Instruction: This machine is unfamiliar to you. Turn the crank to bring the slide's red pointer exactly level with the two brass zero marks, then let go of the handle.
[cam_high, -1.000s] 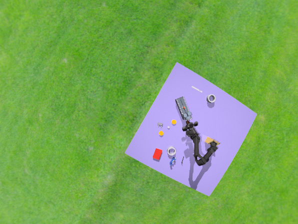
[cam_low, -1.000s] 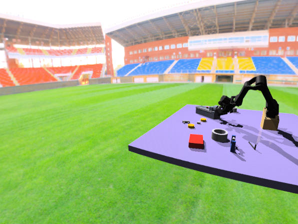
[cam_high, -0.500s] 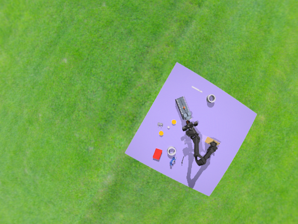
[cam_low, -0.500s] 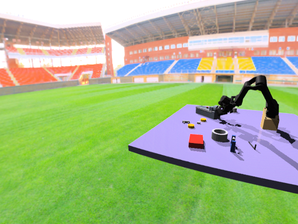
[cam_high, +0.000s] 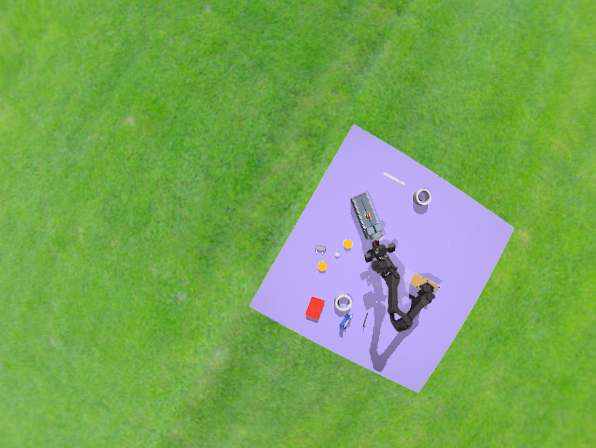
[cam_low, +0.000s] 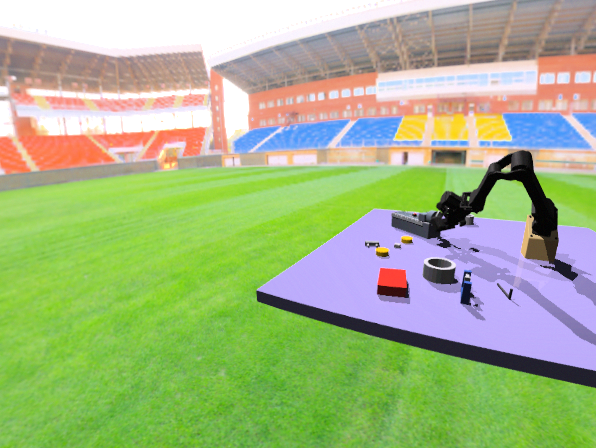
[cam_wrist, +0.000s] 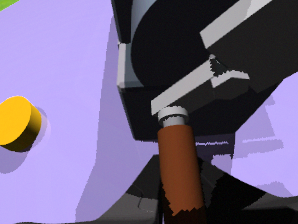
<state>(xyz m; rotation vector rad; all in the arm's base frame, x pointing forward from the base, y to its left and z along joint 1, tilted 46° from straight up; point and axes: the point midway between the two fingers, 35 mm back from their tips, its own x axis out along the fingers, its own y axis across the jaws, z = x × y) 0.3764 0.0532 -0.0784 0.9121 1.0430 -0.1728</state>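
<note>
My gripper tip is 3 cm below the brown crank handle, 2 cm past it and 1 cm to the right of it. The rest, counted from my gripper tip: red pointer: 13 cm ahead, 10 cm to the right, 4 cm above; white bar: 40 cm to the right, 11 cm ahead, 4 cm below; small grey bracket: 23 cm ahead, 22 cm to the left, 3 cm below.
</note>
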